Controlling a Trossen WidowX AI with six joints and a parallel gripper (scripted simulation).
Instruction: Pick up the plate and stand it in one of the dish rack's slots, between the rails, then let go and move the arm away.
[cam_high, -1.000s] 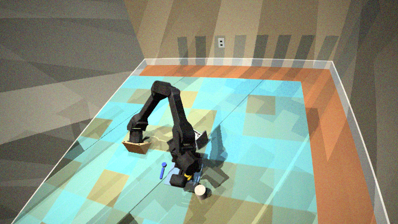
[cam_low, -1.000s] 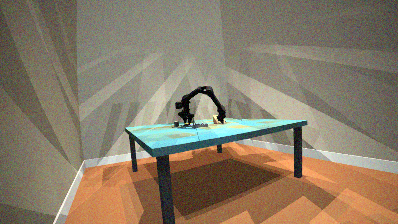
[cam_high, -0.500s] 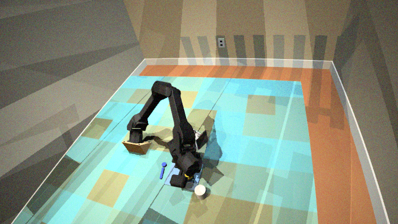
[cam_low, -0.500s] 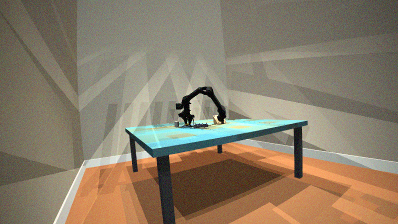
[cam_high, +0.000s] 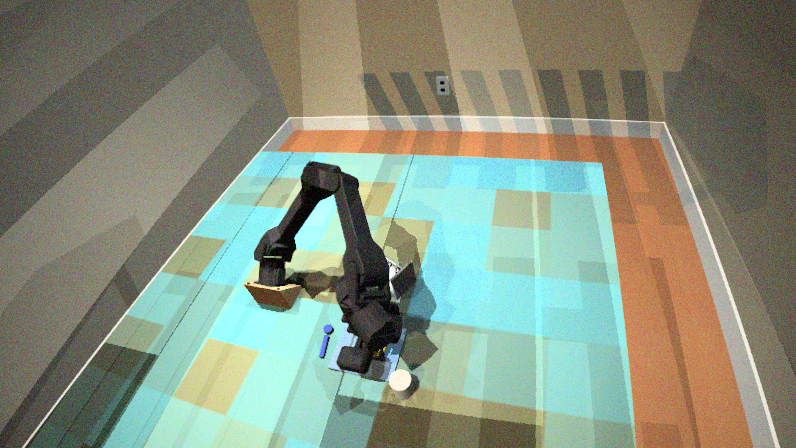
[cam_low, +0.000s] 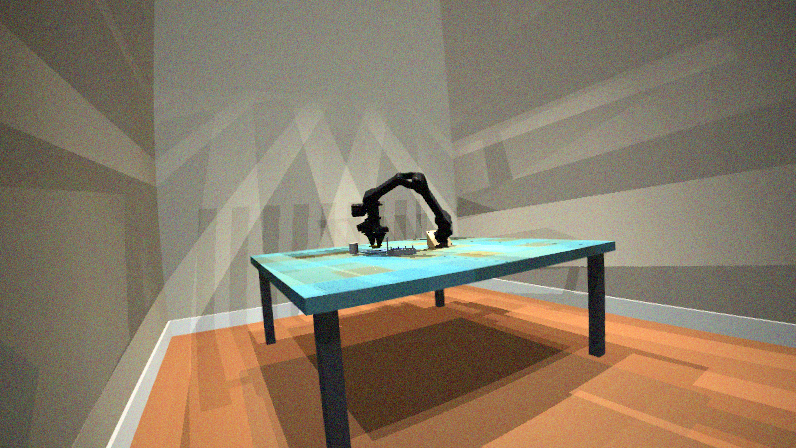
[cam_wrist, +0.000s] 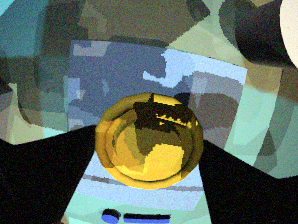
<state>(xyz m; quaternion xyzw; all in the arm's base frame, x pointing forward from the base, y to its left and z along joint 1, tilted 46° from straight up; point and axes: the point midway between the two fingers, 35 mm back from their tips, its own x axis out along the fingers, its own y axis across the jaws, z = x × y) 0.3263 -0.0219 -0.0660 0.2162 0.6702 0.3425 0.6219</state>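
Now: gripper tip 20 mm past the light blue mat and 20 mm above it. The rest, counted from my gripper tip: white cup (90 mm ahead, 60 mm to the right); yellow plate (10 mm above); blue spoon (130 mm behind, 20 mm below, 10 mm to the right).
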